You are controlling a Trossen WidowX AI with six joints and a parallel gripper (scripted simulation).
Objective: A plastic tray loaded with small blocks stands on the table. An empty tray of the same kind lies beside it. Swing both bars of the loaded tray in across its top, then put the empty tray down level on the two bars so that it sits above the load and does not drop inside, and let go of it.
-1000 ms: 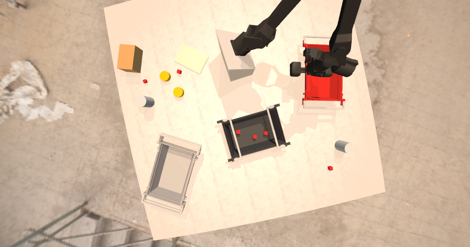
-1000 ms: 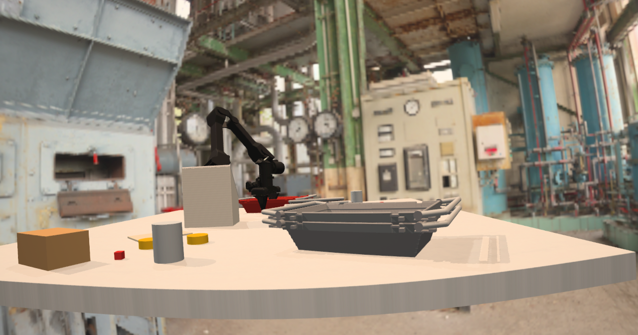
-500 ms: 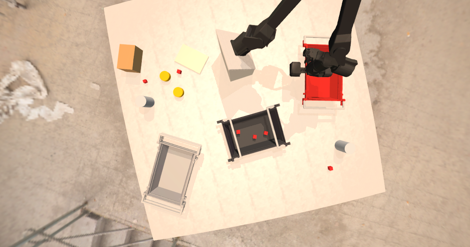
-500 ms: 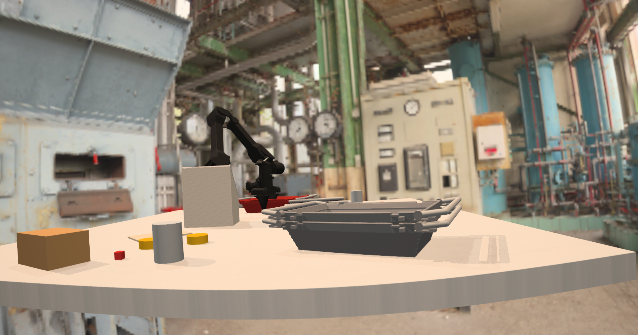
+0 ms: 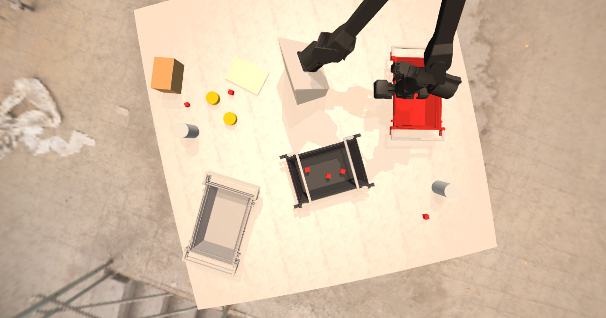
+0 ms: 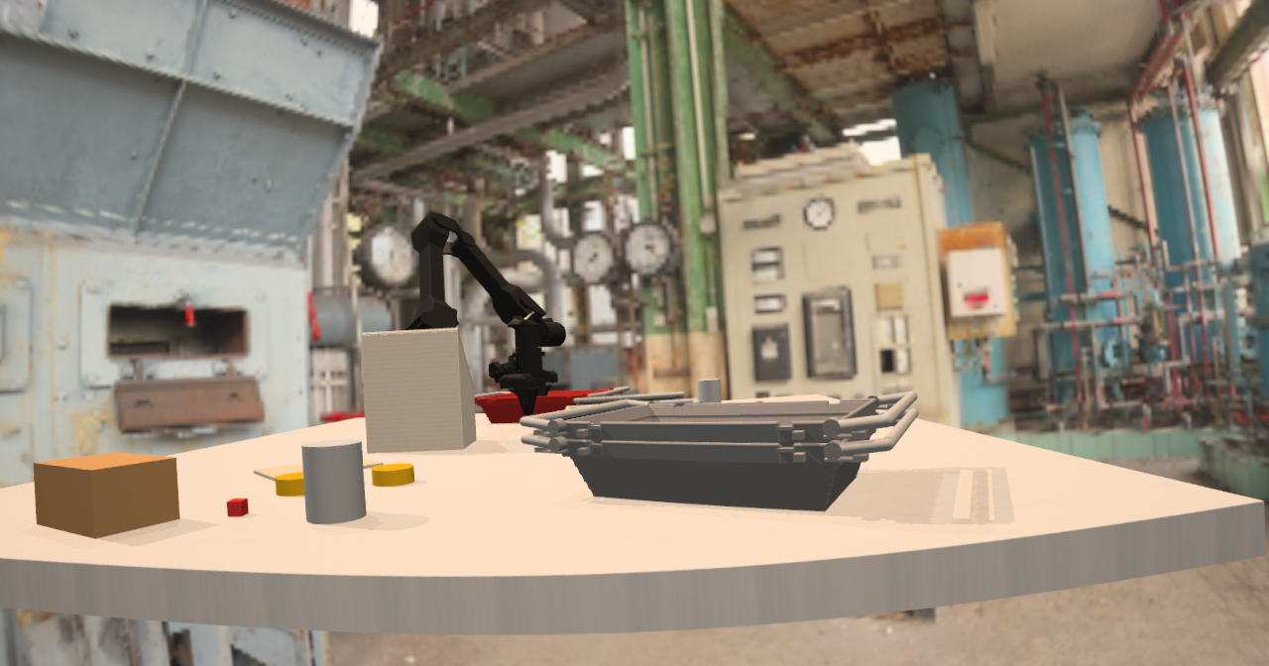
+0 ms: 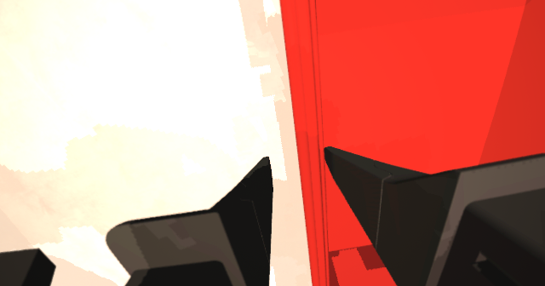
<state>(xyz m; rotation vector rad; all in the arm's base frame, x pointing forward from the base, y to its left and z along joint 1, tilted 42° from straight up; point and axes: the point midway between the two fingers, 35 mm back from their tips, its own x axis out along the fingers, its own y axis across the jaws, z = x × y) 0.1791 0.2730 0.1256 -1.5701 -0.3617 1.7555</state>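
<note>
Right now my gripper tip is 3 cm short of the red tray, 8 cm to the right of it and 3 cm below it. From my gripper tip the other things lie so: pale flat plate (27 cm behind, 51 cm to the right, 1 cm below); then orange box (36 cm behind, 80 cm to the right, 2 cm above).
</note>
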